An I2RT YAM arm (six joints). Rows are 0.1 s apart.
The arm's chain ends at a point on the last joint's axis. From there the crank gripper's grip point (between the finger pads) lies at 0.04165 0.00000 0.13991 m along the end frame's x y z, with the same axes.
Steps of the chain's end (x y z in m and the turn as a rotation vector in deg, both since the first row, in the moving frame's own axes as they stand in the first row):
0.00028 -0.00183 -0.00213 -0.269 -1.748 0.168
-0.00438 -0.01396 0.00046 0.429 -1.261 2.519
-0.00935 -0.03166 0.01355 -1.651 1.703 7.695
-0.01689 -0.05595 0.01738 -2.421 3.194 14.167
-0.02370 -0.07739 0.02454 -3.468 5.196 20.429
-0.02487 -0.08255 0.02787 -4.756 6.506 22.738
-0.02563 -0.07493 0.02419 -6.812 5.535 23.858
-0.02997 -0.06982 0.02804 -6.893 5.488 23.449
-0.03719 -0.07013 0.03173 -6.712 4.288 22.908
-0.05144 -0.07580 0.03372 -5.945 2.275 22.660
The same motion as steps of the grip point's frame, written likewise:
-0.00401 -0.00105 -0.00093 -0.269 -1.748 0.168
-0.00749 -0.01325 0.00135 0.429 -1.261 2.519
-0.00587 -0.02181 0.01212 -1.651 1.703 7.695
-0.01123 -0.03901 0.01453 -2.421 3.194 14.167
-0.01558 -0.05248 0.01958 -3.468 5.196 20.429
-0.01522 -0.05232 0.02124 -4.756 6.506 22.738
-0.01970 -0.03952 0.01767 -6.812 5.535 23.858
-0.02400 -0.03455 0.02154 -6.893 5.488 23.449
-0.03365 -0.03618 0.02641 -6.712 4.288 22.908
-0.05211 -0.04468 0.03042 -5.945 2.275 22.660

